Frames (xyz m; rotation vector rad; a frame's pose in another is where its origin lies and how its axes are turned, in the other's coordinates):
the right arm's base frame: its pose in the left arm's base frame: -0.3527 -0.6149 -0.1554 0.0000 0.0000 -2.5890
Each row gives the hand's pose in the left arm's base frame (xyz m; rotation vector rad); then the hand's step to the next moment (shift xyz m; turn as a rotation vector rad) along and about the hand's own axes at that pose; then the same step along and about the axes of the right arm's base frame.
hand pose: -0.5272 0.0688 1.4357 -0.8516 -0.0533 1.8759
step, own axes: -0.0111 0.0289 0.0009 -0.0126 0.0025 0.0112
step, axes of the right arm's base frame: 0.0295 0.0081 -0.0050 0.0089 0.0037 0.0141
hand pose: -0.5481 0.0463 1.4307 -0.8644 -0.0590 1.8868
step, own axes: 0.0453 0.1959 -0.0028 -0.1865 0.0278 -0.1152
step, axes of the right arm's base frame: 0.1678 -0.0345 -0.1053 0.0312 0.2187 0.0035
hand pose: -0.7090 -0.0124 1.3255 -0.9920 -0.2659 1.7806
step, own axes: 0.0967 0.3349 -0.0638 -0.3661 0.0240 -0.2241
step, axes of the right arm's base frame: 0.2060 -0.0311 -0.2867 0.0376 0.4275 0.0262
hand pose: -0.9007 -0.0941 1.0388 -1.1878 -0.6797 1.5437
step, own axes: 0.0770 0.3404 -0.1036 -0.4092 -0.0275 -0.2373
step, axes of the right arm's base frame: 0.0533 0.0248 -0.3593 0.0249 0.4662 0.0812
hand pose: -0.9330 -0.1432 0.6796 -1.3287 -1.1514 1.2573
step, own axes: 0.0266 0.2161 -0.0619 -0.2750 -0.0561 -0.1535
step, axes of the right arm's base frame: -0.0582 0.0361 -0.2158 0.0203 0.3058 0.0918
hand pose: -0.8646 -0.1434 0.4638 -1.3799 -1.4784 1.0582
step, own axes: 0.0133 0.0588 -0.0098 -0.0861 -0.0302 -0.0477
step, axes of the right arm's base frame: -0.0306 0.0001 -0.0528 0.0101 0.0940 0.0407
